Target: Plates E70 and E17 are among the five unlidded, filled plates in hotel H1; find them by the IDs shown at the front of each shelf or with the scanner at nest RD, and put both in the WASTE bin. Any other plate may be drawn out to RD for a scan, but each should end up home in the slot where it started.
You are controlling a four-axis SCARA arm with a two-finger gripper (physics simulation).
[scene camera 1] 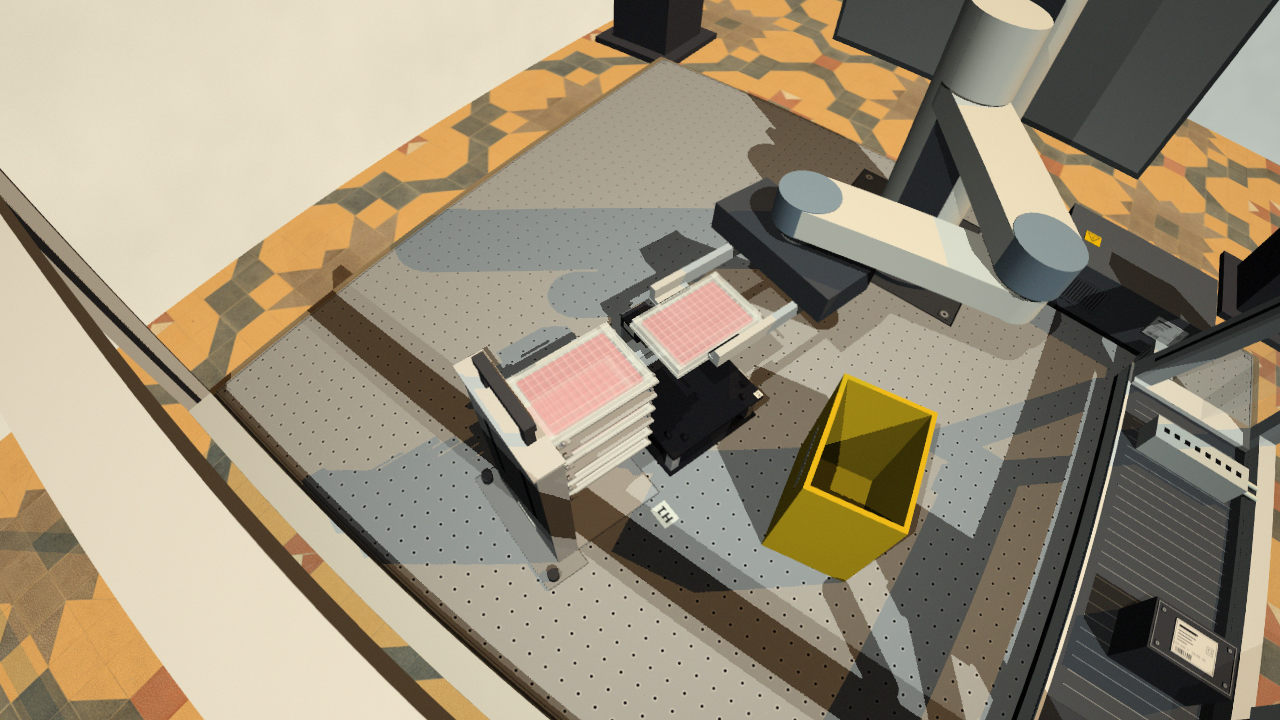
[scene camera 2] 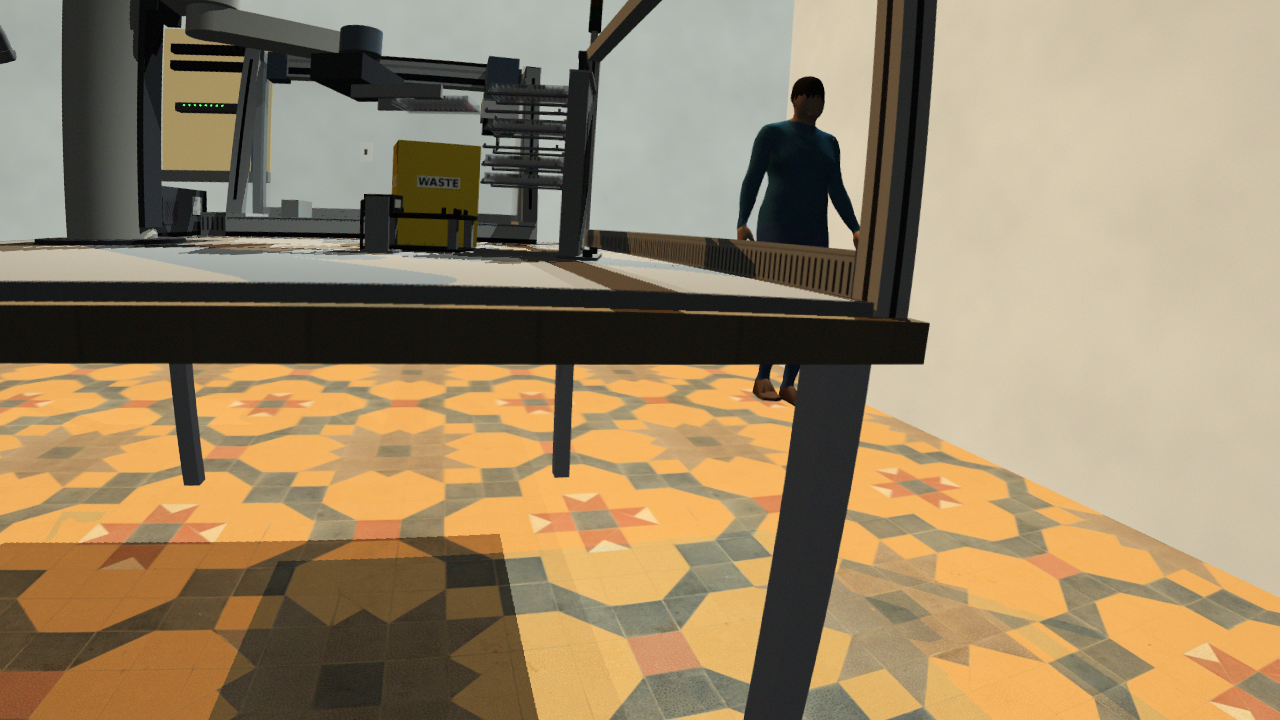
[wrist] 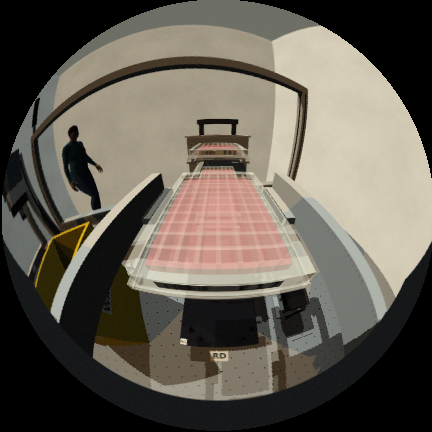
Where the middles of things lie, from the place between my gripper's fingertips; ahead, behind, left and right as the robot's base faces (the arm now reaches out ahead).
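Dark hotel handle (scene camera 1: 516,411): my hand 7 cm below it, 6 cm to the left of it, 21 cm short of it. Dark controller box (scene camera 1: 1147,282), from my hand: 19 cm below, 53 cm to the left, 74 cm behind.
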